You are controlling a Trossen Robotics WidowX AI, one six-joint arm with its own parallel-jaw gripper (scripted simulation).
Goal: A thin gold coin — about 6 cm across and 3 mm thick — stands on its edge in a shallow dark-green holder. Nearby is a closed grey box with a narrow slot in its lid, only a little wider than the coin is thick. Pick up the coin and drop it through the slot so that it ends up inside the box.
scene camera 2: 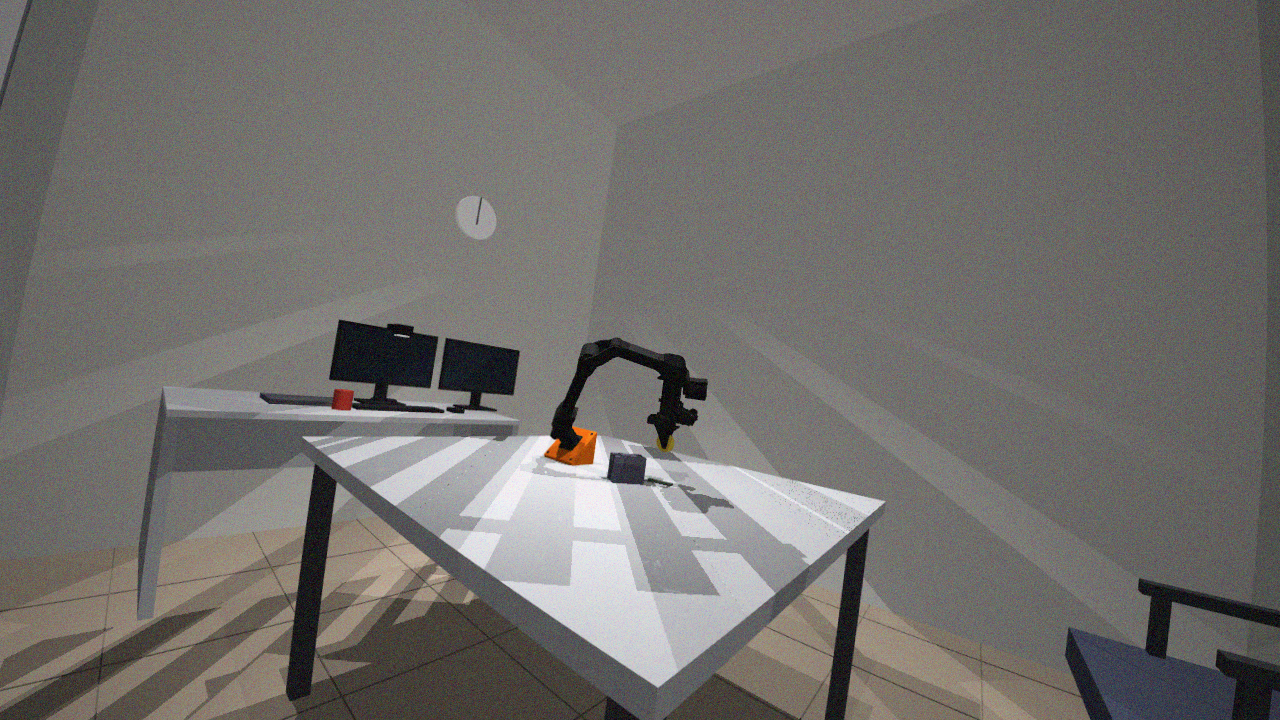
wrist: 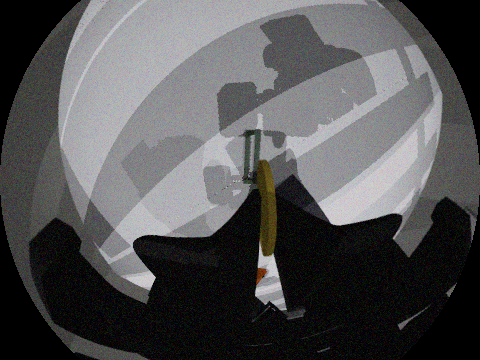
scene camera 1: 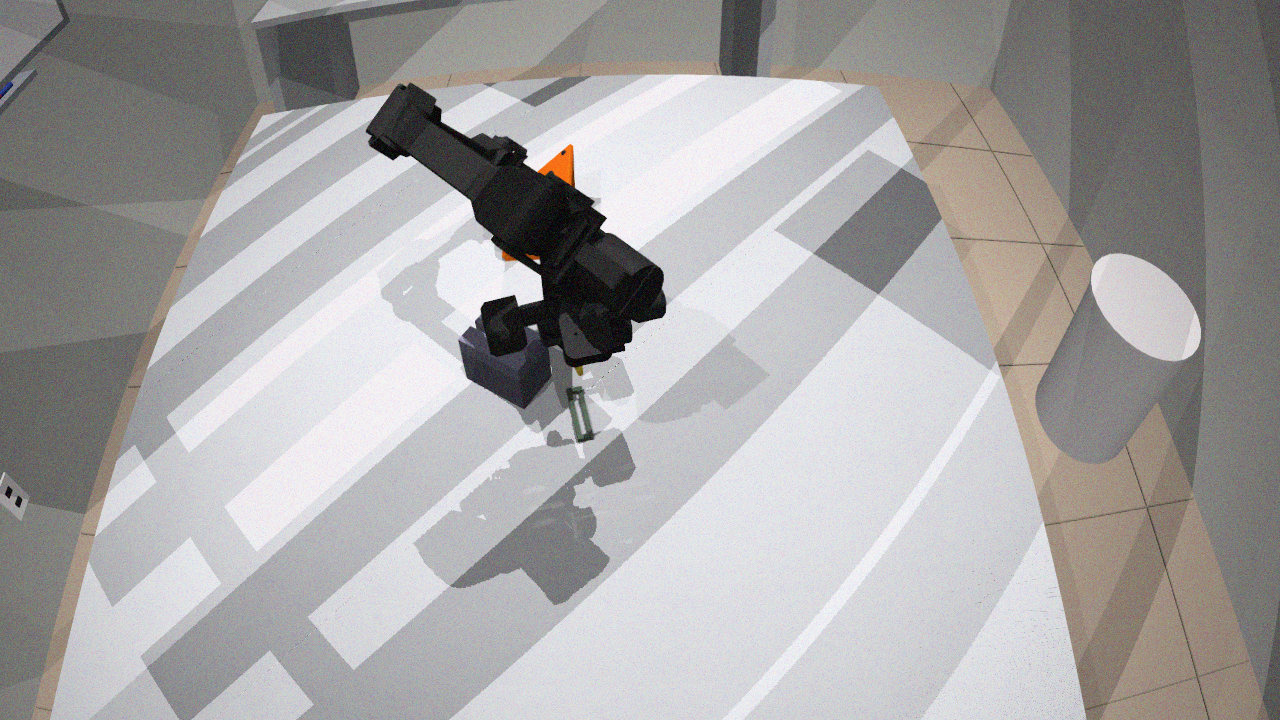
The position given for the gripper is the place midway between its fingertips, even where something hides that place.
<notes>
The gripper [scene camera 1: 575, 360] holds a gold coin [wrist: 268, 218].
The gripper also shows in scene camera 2 [scene camera 2: 664, 448] and in the wrist view [wrist: 260, 194].
</notes>
